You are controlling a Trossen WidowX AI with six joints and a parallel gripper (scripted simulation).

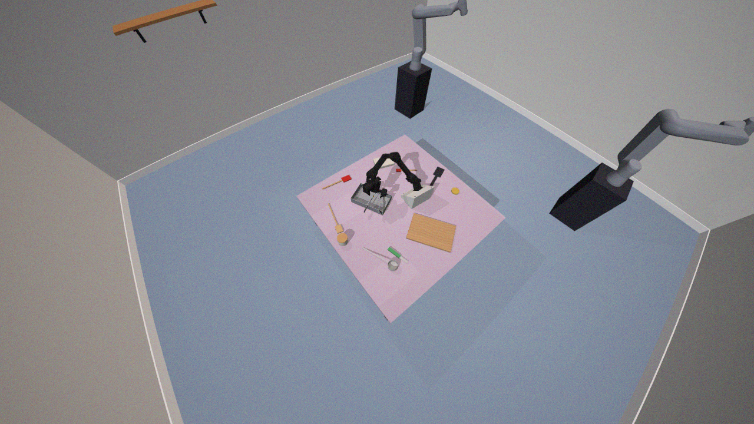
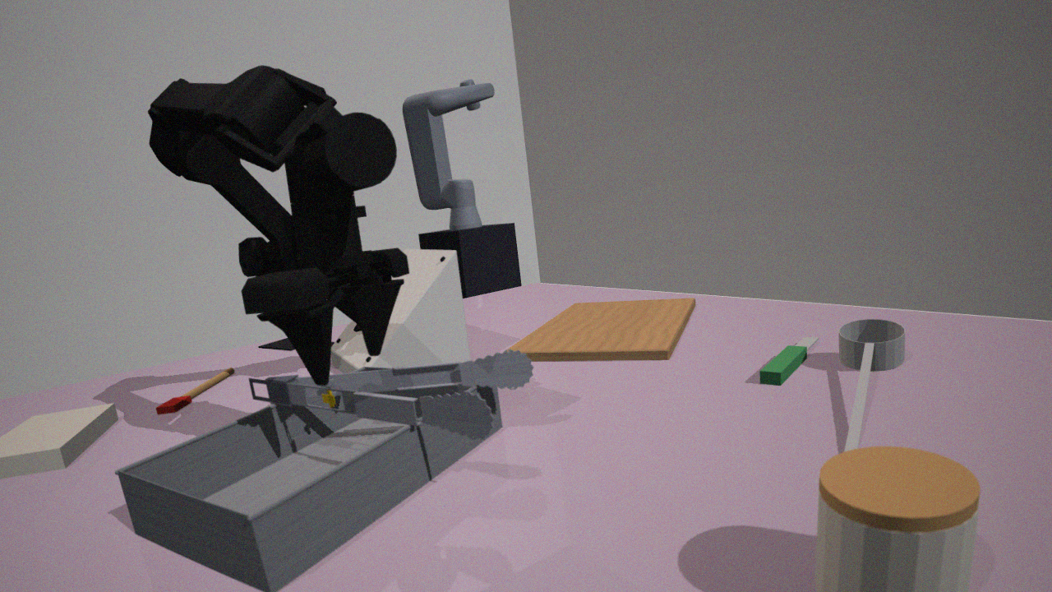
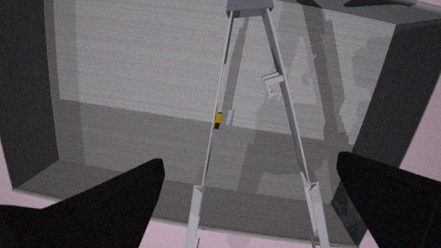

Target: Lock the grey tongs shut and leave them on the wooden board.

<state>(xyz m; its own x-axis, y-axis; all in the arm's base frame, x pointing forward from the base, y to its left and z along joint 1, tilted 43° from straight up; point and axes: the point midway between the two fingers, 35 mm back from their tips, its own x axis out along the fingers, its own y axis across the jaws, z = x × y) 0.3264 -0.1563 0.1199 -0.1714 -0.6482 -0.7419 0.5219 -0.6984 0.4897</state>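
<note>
Right now the yellow mark is 1 cm behind my gripper tip, 2 cm to the right of it and 2 cm below it. The rest, counted from my gripper tip: wooden board 13 cm behind, 52 cm to the left, 9 cm below; then grey roasting tin 1 cm ahead, 4 cm to the right, 7 cm below; then beige block 38 cm behind, 27 cm to the right, 8 cm below.
</note>
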